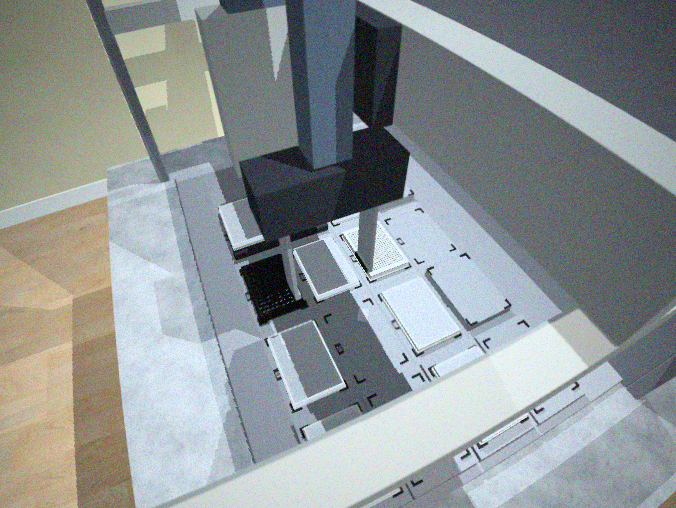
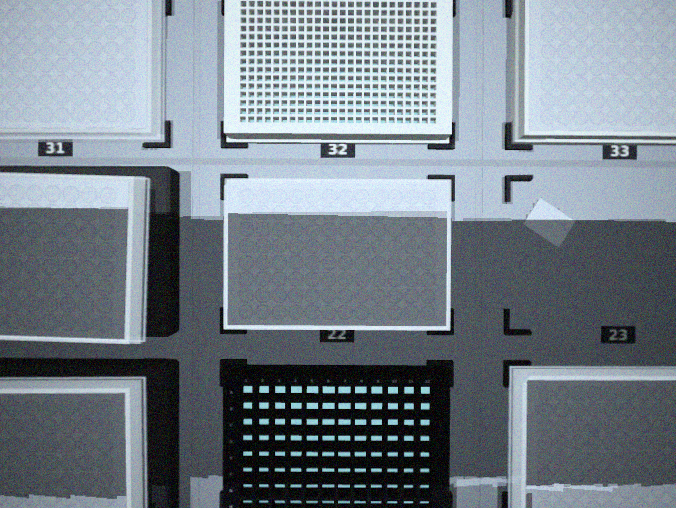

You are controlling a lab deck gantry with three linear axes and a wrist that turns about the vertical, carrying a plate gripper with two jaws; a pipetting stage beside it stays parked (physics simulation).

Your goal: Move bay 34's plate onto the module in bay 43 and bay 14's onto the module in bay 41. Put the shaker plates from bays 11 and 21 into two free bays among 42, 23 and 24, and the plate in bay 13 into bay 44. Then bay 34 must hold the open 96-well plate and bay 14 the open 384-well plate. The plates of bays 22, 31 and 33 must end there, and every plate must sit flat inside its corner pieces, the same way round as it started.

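Pixels of known places: gripper, fingertip midpoint: [image 1: 329, 276]; robot's base, origin of the base link: [image 1: 221, 217].
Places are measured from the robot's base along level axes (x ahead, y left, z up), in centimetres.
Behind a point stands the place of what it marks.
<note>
My gripper [image 1: 334, 284] {z 15.6, x 35.8, y 10.6 cm} is open and empty, its jaws apart above bay 22's lidded plate [image 1: 327, 267] {z 1.4, x 23.7, y 15.1 cm} [image 2: 337, 267] {z 1.4, x 22.8, y 14.3 cm}. The black open 96-well plate [image 1: 268, 289] {z 1.6, x 24.0, y 3.4 cm} [image 2: 336, 431] {z 1.4, x 22.8, y 5.3 cm} sits in bay 12, the white open 384-well plate [image 1: 389, 252] {z 1.4, x 25.4, y 27.6 cm} [image 2: 337, 65] {z 1.4, x 22.8, y 25.3 cm} in bay 32. Shaker plates show in bay 11 [image 1: 233, 218] {z 3.7, x 5.4, y 2.1 cm} [image 2: 60, 442] {z 3.7, x 9.2, y 5.7 cm} and, slightly turned, bay 21 [image 2: 60, 267] {z 3.7, x 9.2, y 14.3 cm}. Bay 13's plate [image 1: 308, 360] {z 1.5, x 39.6, y 4.8 cm} [image 2: 601, 431] {z 1.4, x 37.3, y 5.4 cm} is lidded. Bay 34's plate [image 1: 456, 361] {z 2.9, x 50.3, y 25.2 cm} and bay 14's plate [image 1: 334, 421] {z 2.9, x 50.4, y 4.5 cm} show partly behind the frame. Module 43 [image 1: 468, 286] {z 1.9, x 39.0, y 36.3 cm} is bare; module 41 is hidden.
Plates sit in bay 31 [image 2: 65, 65] {z 1.4, x 7.9, y 25.2 cm} and bay 33 [image 1: 420, 314] {z 1.5, x 40.0, y 25.4 cm} [image 2: 606, 71] {z 1.4, x 37.5, y 25.1 cm}. Bays 42 and 23 show corner pieces without plates. The dark gripper body [image 1: 327, 191] {z 33.3, x 38.8, y 9.5 cm} hides the back of the deck. A pale frame bar [image 1: 382, 420] {z 40.0, x 61.2, y 2.5 cm} crosses the front.
</note>
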